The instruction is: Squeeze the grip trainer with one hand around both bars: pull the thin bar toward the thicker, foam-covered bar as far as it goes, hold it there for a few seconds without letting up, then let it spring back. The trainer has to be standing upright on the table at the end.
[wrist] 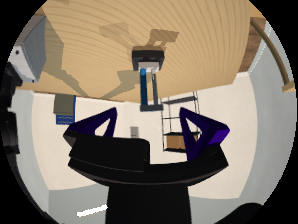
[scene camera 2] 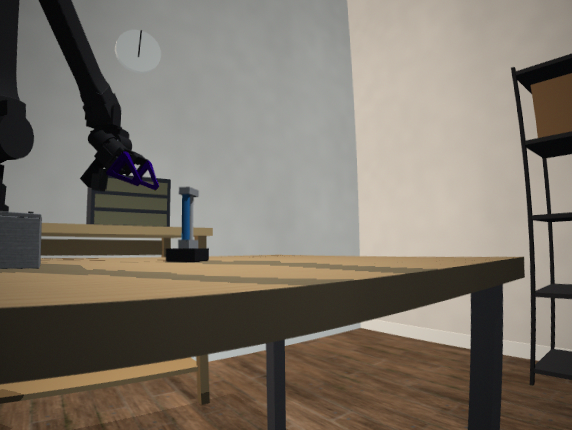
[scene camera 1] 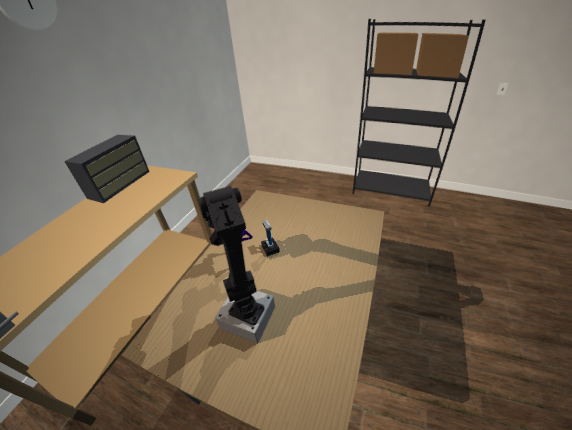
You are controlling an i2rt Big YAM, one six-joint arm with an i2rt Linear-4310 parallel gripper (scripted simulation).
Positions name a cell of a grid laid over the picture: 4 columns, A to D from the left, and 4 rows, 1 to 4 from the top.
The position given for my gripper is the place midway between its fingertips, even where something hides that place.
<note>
I see my gripper (scene camera 2: B2) and a grip trainer (scene camera 2: B2).
The grip trainer is seen too in the wrist view (wrist: B2). My gripper is seen too in the wrist view (wrist: B2).
</note>
